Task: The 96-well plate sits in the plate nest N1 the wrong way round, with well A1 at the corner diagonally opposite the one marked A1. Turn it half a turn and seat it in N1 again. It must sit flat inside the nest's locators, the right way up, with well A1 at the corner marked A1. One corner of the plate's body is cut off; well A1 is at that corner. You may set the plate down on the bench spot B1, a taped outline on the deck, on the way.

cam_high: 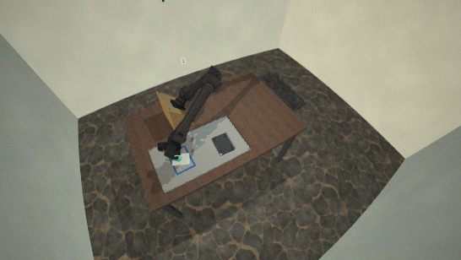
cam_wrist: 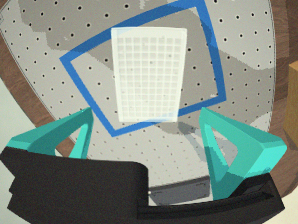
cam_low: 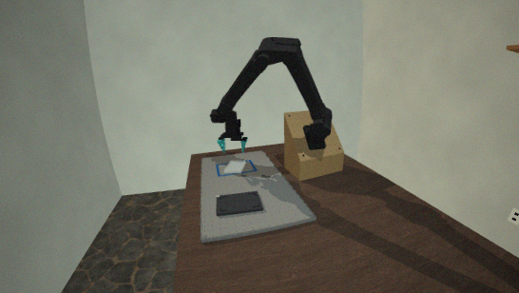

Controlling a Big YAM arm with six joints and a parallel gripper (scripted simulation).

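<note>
My gripper is now 8 cm above the white 96-well plate. The rest, counted from my hand: A1 mark: 27 cm to the left, 12 cm ahead, 8 cm below; then dark plate nest N1: 33 cm to the left, 8 cm below, 5 cm ahead.
</note>
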